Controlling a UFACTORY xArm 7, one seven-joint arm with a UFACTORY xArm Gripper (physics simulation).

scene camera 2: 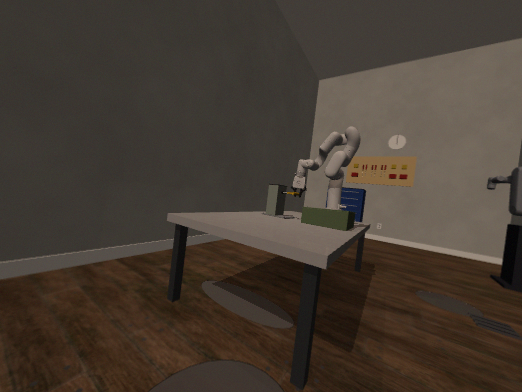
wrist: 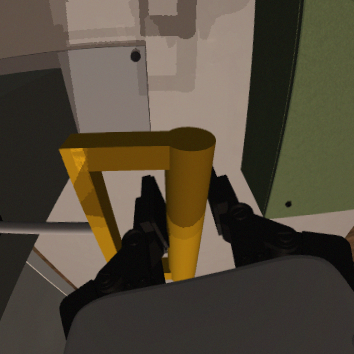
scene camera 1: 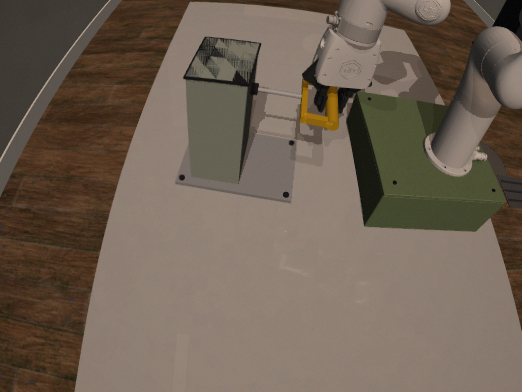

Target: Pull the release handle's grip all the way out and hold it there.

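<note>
The release handle's yellow grip (scene camera 1: 332, 111) (scene camera 2: 292, 193) (wrist: 187, 200) is a round bar on a square yellow frame, level and off the table. A thin grey rod (scene camera 1: 279, 93) (wrist: 47, 228) joins the frame to the black collar (scene camera 1: 255, 89) on the side of the upright grey-green box (scene camera 1: 215, 130) (scene camera 2: 274, 200). A long stretch of rod shows between collar and frame. My gripper (scene camera 1: 331, 102) (wrist: 180, 183) points down and is shut on the bar, with one black finger inside the frame and the other on the outer side. In scene camera 2 the fingers are too small to tell.
The box stands on a grey base plate (scene camera 1: 270, 170) (wrist: 112, 95) bolted to the table (scene camera 1: 225, 300) (scene camera 2: 240, 227). The arm's green base block (scene camera 1: 420, 150) (scene camera 2: 325, 218) (wrist: 320, 125) stands close beyond the grip, on the side away from the box.
</note>
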